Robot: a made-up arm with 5 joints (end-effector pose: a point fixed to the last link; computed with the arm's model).
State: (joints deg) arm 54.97 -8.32 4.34 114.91 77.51
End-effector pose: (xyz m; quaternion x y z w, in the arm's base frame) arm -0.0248 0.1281 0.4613 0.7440 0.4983 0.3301 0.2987
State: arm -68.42 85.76 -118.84 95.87 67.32
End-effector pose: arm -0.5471 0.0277 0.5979 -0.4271 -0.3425 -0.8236 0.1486
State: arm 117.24 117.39 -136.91 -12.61 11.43
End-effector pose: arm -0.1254 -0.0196 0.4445 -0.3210 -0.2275 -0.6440 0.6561
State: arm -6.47 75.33 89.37 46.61 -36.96
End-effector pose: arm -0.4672 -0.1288 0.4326 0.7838 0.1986 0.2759 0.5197
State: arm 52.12 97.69 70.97 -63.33 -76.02
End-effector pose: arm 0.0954 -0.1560 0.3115 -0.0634 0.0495 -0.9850 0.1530
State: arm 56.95 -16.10 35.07 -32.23 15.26
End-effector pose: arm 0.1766 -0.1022 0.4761 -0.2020 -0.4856 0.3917 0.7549
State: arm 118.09 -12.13 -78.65 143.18 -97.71
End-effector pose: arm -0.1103 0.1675 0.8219 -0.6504 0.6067 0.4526 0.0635
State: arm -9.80 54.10 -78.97 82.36 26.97
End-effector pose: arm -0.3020 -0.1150 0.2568 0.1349 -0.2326 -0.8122 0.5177
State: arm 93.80 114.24 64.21 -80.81 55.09
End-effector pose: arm 0.1496 0.0390 0.4748 -0.5454 -0.0046 0.6426 0.5382
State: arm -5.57 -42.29 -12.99 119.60 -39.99
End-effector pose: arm -0.0604 0.0300 0.4470 0.5153 -0.7869 0.0326 0.3380
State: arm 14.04 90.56 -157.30 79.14 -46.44
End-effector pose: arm -0.3406 -0.2512 0.3397 -0.8028 -0.2007 -0.2978 0.4760
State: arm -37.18 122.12 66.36 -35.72 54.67
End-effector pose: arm -0.5125 -0.1019 0.5407 0.3156 0.9000 0.0171 0.3001
